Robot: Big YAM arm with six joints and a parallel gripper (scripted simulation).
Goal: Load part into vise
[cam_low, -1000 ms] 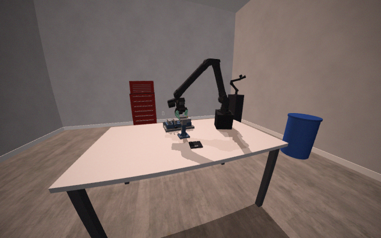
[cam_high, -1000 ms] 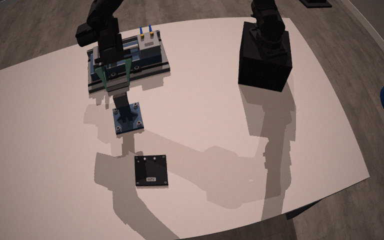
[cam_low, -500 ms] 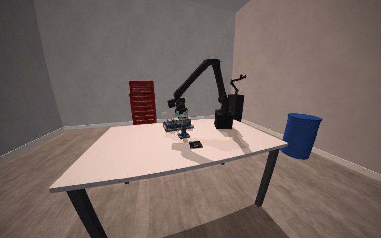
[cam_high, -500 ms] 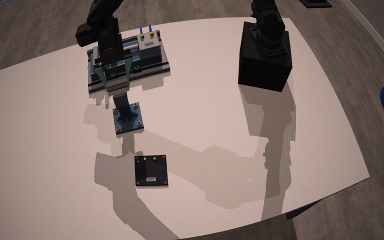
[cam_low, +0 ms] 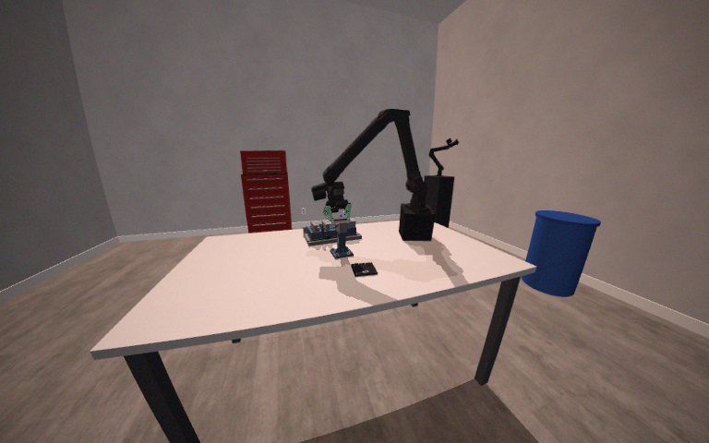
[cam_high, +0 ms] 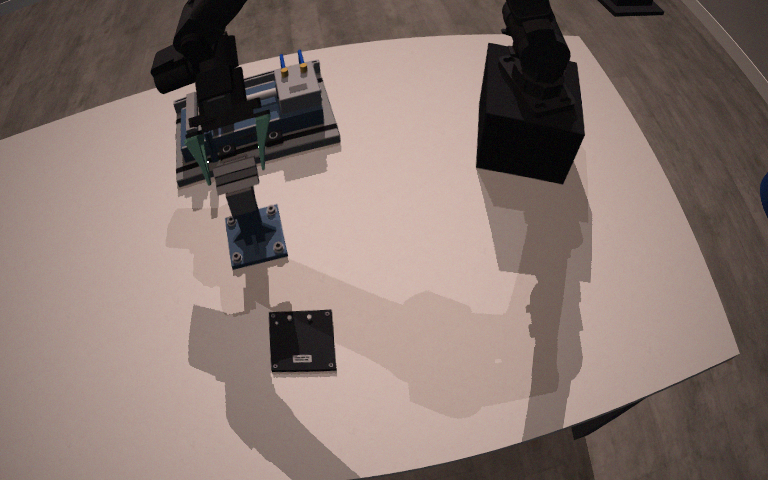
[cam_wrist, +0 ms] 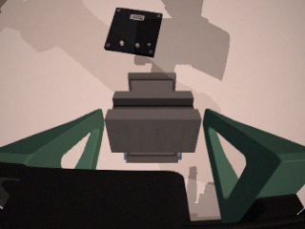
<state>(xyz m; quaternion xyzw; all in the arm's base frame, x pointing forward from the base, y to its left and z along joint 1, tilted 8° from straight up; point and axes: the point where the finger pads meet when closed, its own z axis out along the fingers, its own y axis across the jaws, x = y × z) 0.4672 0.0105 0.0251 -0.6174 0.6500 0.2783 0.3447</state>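
My gripper is now 10 mm to the right of the part. Round my hand: black infeed plate 20 mm behind, 190 mm to the left, 160 mm below; then moving jaw 230 mm to the right, 80 mm below; then dark short rod 40 mm ahead, 190 mm to the right, 70 mm below.
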